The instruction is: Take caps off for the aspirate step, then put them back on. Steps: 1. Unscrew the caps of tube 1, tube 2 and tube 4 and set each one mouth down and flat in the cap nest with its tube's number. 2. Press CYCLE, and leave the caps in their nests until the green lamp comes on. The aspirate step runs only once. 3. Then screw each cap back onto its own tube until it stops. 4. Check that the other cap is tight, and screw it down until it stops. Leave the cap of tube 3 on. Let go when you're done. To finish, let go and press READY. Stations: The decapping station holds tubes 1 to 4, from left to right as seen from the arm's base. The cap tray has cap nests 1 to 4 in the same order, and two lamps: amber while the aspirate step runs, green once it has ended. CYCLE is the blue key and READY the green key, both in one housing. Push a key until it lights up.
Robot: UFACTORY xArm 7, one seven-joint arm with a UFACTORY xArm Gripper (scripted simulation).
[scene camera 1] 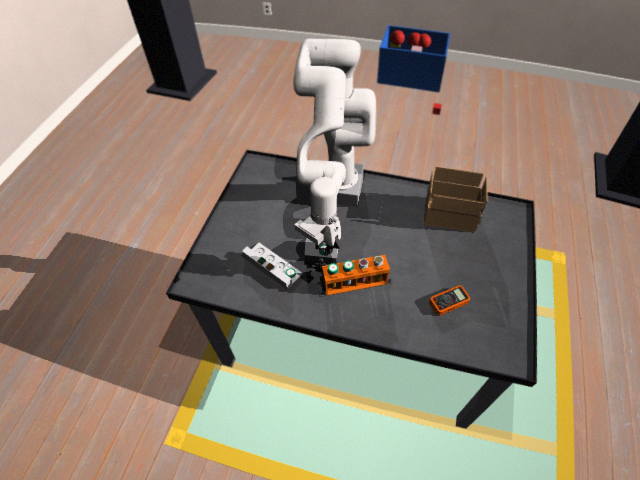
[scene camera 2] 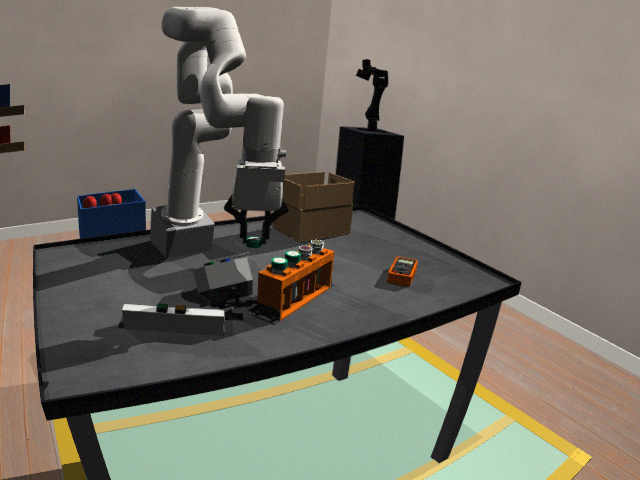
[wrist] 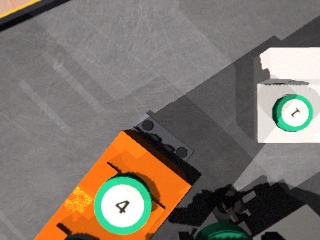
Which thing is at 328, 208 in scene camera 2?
A cardboard box.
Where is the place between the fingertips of my gripper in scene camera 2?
254, 241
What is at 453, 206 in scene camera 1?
A cardboard box.
